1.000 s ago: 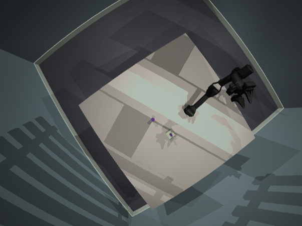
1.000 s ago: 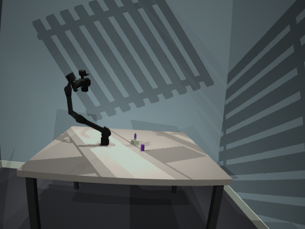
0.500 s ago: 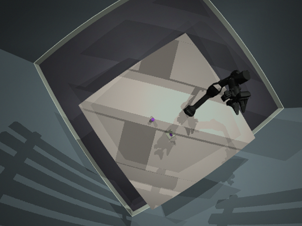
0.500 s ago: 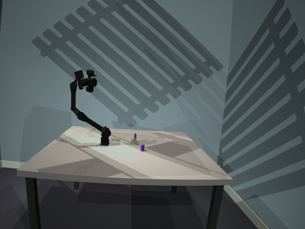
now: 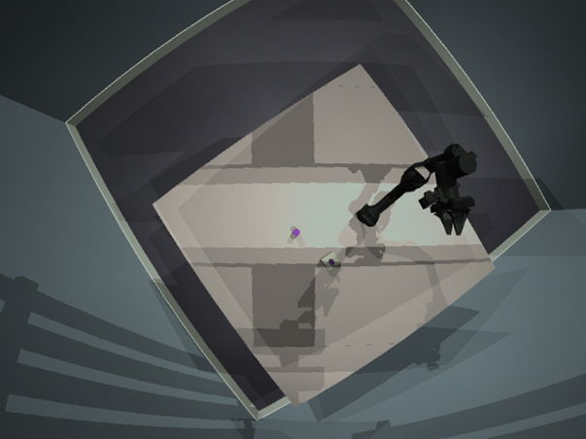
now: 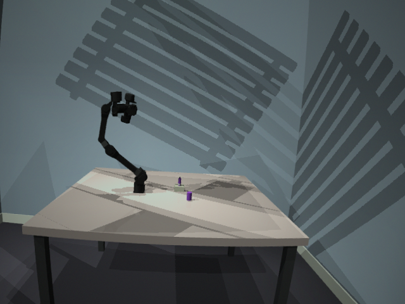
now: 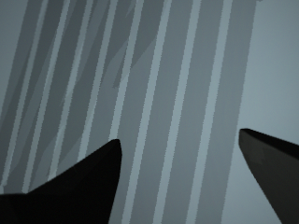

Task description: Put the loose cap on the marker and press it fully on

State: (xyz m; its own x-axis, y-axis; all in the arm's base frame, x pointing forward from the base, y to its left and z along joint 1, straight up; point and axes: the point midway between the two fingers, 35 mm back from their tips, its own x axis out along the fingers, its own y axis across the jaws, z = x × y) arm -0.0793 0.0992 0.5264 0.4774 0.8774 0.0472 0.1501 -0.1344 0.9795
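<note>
Now: the purple cap 50 cm below my gripper tip, 38 cm ahead of it and 25 cm to the right of it. The rest, counted from my gripper tip: pale holder block (51 cm below, 32 cm ahead, 5 cm to the right).
</note>
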